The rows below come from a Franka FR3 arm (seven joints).
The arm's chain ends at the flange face. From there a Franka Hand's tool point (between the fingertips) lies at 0.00 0.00 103.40 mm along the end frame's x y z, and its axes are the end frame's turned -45 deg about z.
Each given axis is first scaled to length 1.
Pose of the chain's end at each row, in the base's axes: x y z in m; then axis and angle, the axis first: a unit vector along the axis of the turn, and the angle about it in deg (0 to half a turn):
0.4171, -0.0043, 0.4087, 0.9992, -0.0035, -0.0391, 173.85
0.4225, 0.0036, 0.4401, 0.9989, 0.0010, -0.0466, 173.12
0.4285, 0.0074, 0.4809, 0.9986, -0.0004, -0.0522, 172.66
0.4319, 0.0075, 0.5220, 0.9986, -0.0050, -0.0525, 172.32
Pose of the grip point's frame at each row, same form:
0.4090, -0.0153, 0.3062, 0.9237, 0.3788, -0.0566, 176.03
0.4129, -0.0088, 0.3379, 0.9215, 0.3828, -0.0660, 175.69
0.4178, -0.0058, 0.3789, 0.9216, 0.3813, -0.0727, 175.51
0.4210, -0.0062, 0.4201, 0.9232, 0.3770, -0.0741, 175.21

